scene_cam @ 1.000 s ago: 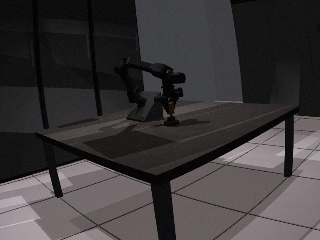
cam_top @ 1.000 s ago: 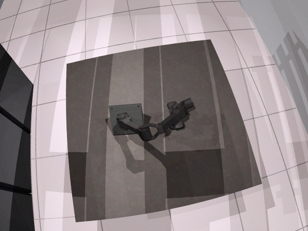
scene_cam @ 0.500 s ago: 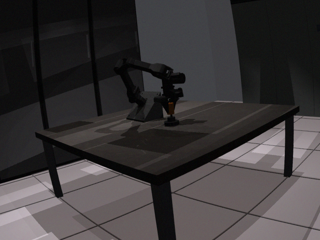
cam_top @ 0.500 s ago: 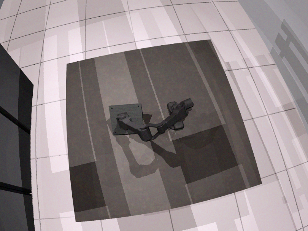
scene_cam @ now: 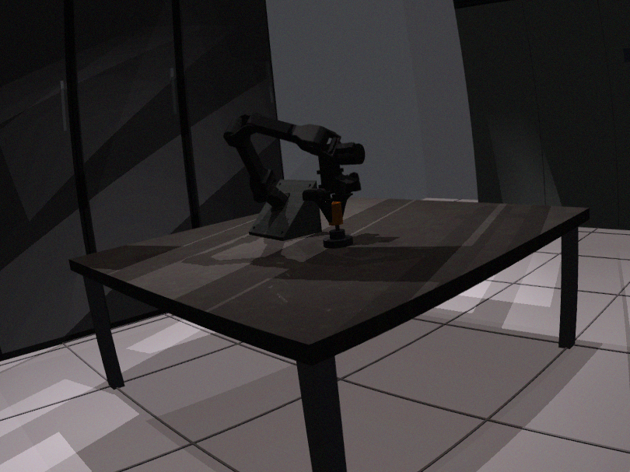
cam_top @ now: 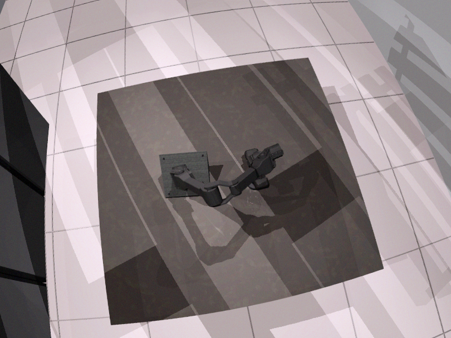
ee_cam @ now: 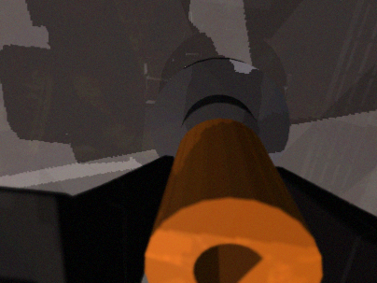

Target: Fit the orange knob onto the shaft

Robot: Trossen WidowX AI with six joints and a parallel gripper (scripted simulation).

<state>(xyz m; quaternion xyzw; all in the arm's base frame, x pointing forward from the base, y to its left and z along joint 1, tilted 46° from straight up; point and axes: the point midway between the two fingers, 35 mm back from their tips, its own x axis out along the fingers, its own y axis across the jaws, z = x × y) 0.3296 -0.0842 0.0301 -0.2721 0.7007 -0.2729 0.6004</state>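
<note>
My gripper tip is 20 mm below the orange knob. Also, from my gripper tip: pedestal 40 mm below.
</note>
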